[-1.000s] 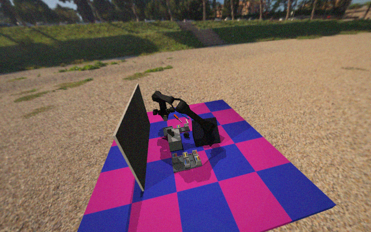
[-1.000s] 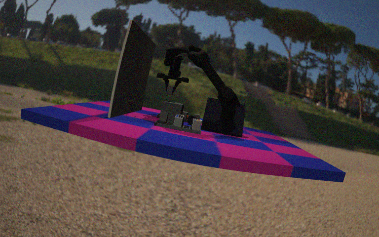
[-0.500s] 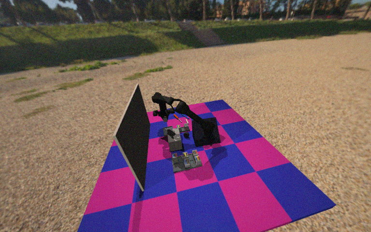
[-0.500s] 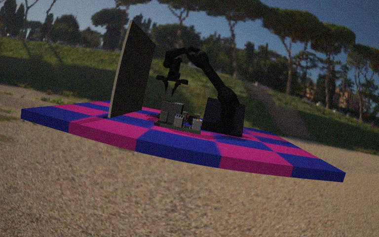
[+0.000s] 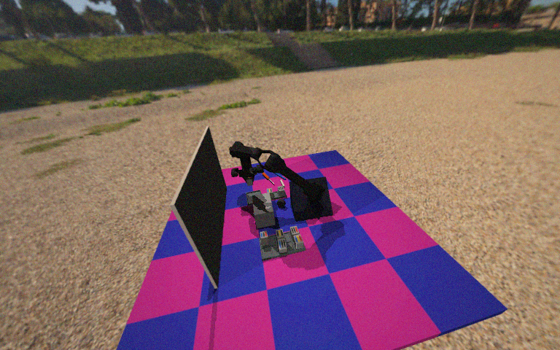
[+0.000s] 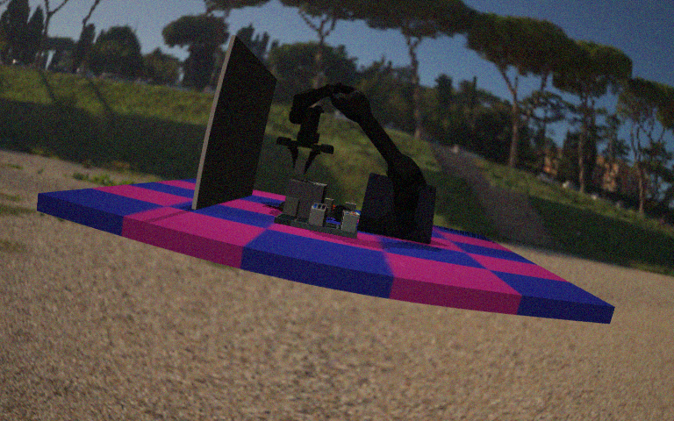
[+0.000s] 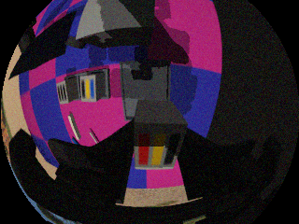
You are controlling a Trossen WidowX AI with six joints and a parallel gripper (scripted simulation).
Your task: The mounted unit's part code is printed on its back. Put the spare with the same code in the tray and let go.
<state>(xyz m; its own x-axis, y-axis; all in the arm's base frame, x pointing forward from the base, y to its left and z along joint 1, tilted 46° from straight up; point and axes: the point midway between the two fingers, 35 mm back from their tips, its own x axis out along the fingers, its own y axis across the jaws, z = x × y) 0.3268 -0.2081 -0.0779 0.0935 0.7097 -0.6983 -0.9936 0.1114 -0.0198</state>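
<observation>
The light grey tray lies 120 mm below my gripper tip, 10 mm to the left of it and 10 mm behind it. Also, from my gripper tip: tall grey panel 190 mm ahead, 180 mm to the left, 100 mm above; then grey mounted unit 190 mm to the left, 70 mm below, 50 mm behind.
</observation>
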